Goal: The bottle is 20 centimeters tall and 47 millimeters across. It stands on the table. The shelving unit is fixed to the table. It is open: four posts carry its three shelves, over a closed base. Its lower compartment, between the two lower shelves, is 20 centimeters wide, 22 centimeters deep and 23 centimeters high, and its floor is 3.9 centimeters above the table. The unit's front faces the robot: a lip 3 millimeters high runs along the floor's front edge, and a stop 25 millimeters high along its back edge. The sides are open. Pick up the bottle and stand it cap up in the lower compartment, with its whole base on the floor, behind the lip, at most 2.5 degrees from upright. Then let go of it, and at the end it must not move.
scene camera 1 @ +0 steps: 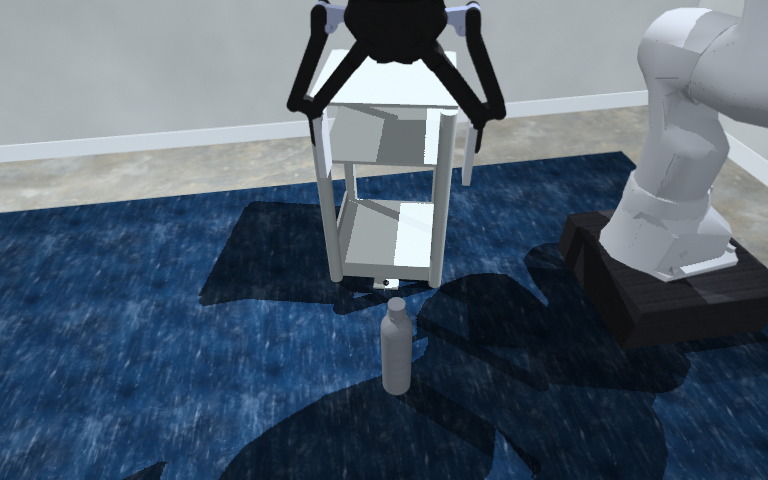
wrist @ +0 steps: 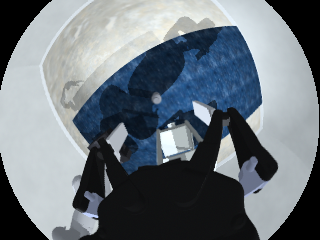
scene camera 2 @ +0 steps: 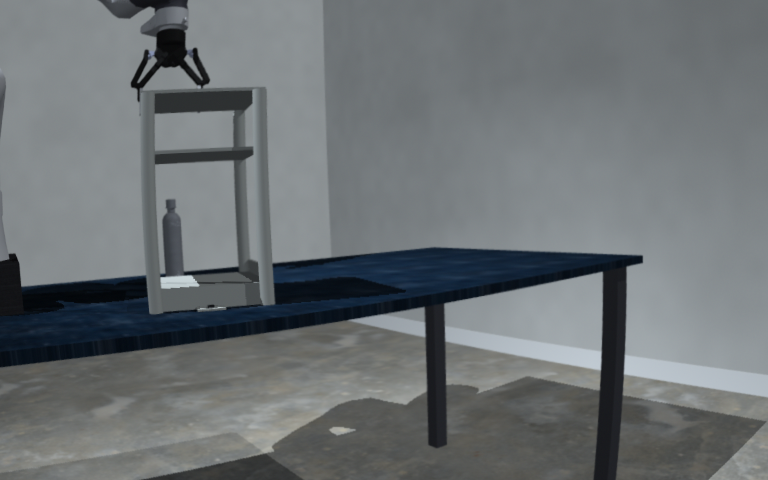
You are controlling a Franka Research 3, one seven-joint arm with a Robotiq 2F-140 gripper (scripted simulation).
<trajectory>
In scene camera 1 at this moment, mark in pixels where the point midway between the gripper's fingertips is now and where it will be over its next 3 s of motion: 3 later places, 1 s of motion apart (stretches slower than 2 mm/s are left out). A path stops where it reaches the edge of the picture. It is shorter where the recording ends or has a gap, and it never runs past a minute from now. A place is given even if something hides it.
The gripper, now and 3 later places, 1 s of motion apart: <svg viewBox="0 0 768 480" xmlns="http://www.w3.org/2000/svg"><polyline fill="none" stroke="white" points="395,174 397,170 366,202 370,231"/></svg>
</trajectory>
